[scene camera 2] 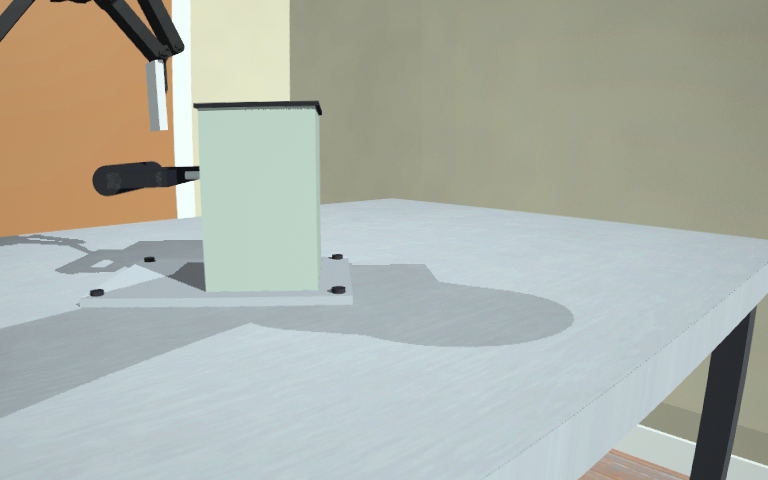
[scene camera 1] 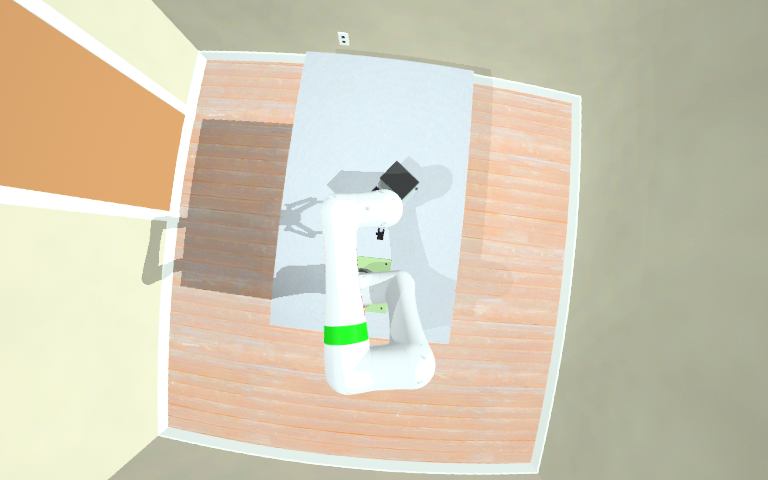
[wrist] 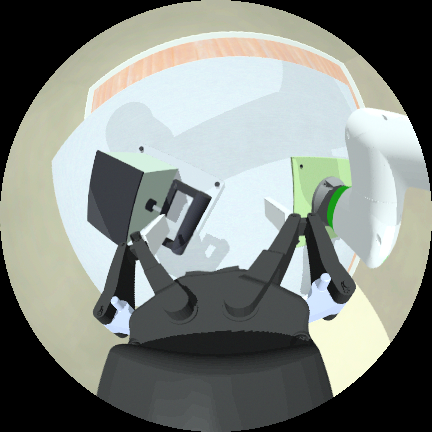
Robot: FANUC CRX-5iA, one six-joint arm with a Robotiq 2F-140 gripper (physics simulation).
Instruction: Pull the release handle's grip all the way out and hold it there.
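Observation:
The release handle is a black U-shaped grip (scene camera 2: 125, 178) (wrist: 193, 219) on the side of a pale green box (scene camera 2: 260, 198) (wrist: 156, 192) with a dark lid (scene camera 1: 399, 180). In the wrist view a short light rod with a black knob shows between the box and the grip bar. My gripper (wrist: 214, 214) is wide open and empty. One pale fingertip pad hangs above the handle in scene camera 2, apart from it, close to the box. The other finger is out to the right in the wrist view. In scene camera 1 the arm hides most of the gripper and the grip.
The box stands on a bolted base plate (scene camera 2: 334, 298) on the light table (scene camera 1: 385, 101) (scene camera 2: 396, 396). The arm's green mounting plate (scene camera 1: 373, 263) (wrist: 301, 185) and the white arm (scene camera 1: 341, 271) (wrist: 375, 165) stand near the other side. Walls surround the table.

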